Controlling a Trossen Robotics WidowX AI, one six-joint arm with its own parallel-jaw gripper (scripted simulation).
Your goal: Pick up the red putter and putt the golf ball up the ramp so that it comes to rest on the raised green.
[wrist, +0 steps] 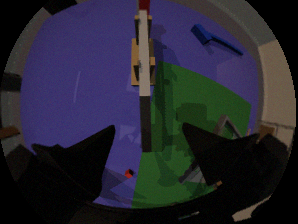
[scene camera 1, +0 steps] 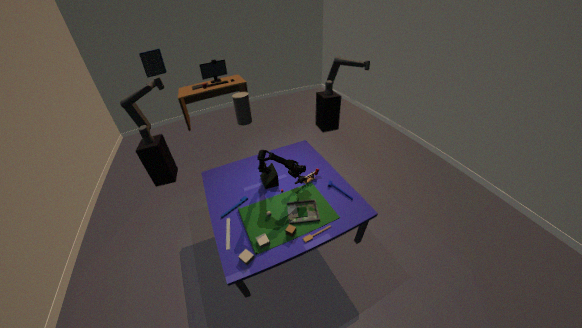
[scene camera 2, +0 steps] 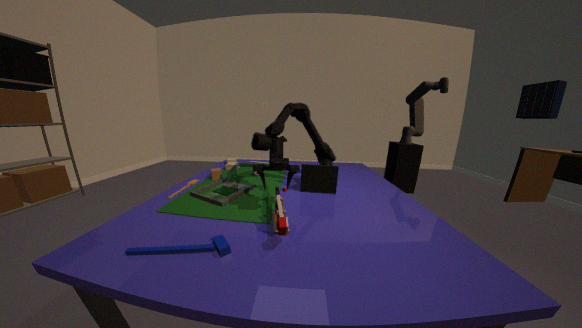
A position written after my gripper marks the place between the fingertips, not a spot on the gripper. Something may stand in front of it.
Note:
My gripper [wrist: 149, 127] is open, holding nothing. Further things: a blue putter [scene camera 2: 222, 247].

